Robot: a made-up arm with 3 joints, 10 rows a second.
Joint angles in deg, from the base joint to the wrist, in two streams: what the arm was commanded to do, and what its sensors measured. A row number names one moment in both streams.
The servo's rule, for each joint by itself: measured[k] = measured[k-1] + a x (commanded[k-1-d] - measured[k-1]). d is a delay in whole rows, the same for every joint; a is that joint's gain. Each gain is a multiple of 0.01, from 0.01 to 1. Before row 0 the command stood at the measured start. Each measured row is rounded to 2 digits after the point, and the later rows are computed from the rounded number. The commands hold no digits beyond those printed.
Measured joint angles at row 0:
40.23 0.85 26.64
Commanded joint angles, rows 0 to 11:
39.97 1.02 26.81
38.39 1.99 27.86
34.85 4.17 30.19
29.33 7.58 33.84
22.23 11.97 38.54
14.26 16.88 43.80
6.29 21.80 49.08
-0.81 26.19 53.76
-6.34 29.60 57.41
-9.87 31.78 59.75
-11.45 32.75 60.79
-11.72 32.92 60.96
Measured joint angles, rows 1 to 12:
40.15 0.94 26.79
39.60 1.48 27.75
38.13 2.85 29.95
35.40 5.26 33.45
31.32 8.68 38.03
26.03 12.86 43.22
19.91 17.42 48.49
13.49 21.89 53.23
7.34 25.82 56.99
2.00 28.86 59.47
-2.17 30.84 60.66
-5.13 31.90 60.93
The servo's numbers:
d 0
a 0.31 0.51 0.90

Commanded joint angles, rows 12 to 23:
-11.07 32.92 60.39
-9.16 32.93 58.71
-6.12 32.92 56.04
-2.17 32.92 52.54
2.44 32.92 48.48
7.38 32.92 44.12
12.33 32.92 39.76
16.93 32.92 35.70
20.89 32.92 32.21
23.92 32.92 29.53
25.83 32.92 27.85
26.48 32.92 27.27
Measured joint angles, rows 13 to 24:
-6.97 32.42 60.44
-7.65 32.68 58.88
-7.18 32.80 56.32
-5.63 32.86 52.92
-3.13 32.89 48.92
0.13 32.91 44.60
3.91 32.92 40.24
7.95 32.92 36.15
11.96 32.92 32.60
15.67 32.92 29.84
18.82 32.92 28.05
21.19 32.92 27.35

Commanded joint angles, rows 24 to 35:
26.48 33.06 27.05
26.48 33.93 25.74
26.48 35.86 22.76
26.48 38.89 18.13
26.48 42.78 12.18
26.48 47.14 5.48
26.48 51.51 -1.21
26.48 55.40 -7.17
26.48 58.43 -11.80
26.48 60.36 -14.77
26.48 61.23 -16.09
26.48 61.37 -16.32
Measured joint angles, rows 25 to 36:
22.83 32.99 27.08
23.96 33.47 25.87
24.74 34.69 23.07
25.28 36.83 18.62
25.65 39.86 12.82
25.91 43.57 6.21
26.09 47.62 -0.47
26.21 51.59 -6.50
26.29 55.08 -11.27
26.35 57.77 -14.42
26.39 59.53 -15.92
26.42 60.47 -16.28

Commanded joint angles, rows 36 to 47:
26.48 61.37 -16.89
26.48 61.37 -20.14
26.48 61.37 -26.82
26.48 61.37 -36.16
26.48 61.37 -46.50
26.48 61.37 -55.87
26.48 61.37 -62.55
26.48 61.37 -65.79
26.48 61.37 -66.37
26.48 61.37 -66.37
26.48 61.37 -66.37
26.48 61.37 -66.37
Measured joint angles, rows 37 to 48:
26.44 60.93 -16.83
26.45 61.15 -19.81
26.46 61.26 -26.12
26.47 61.32 -35.16
26.47 61.35 -45.37
26.47 61.36 -54.82
26.47 61.37 -61.78
26.47 61.37 -65.39
26.47 61.37 -66.27
26.47 61.37 -66.36
26.47 61.37 -66.37
26.47 61.37 -66.37

